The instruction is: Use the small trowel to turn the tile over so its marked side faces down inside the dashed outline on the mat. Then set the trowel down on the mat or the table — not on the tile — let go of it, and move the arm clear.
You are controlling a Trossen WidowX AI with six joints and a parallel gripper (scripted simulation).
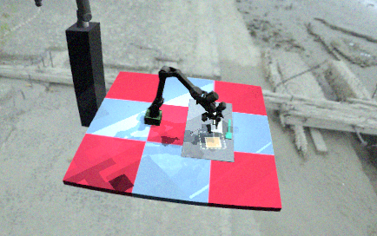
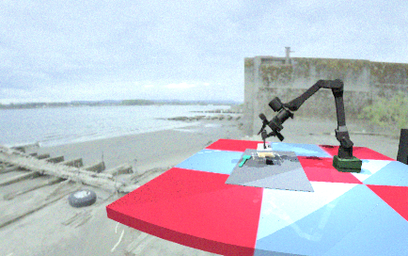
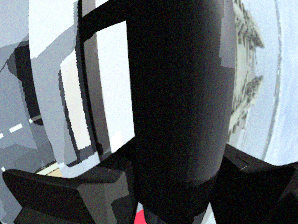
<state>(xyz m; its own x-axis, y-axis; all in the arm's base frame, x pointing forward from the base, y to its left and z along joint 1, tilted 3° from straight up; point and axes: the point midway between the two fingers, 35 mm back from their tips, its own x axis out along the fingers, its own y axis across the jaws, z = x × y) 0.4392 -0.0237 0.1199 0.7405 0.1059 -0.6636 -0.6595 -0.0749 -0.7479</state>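
Right now my gripper tip is 70 mm short of the small teal trowel, 40 mm to the right of it and 120 mm above it. The rest, counted from my gripper tip: grey mat: 70 mm behind, 50 mm to the left, 150 mm below; white tile: 30 mm behind, 110 mm to the right, 120 mm below.
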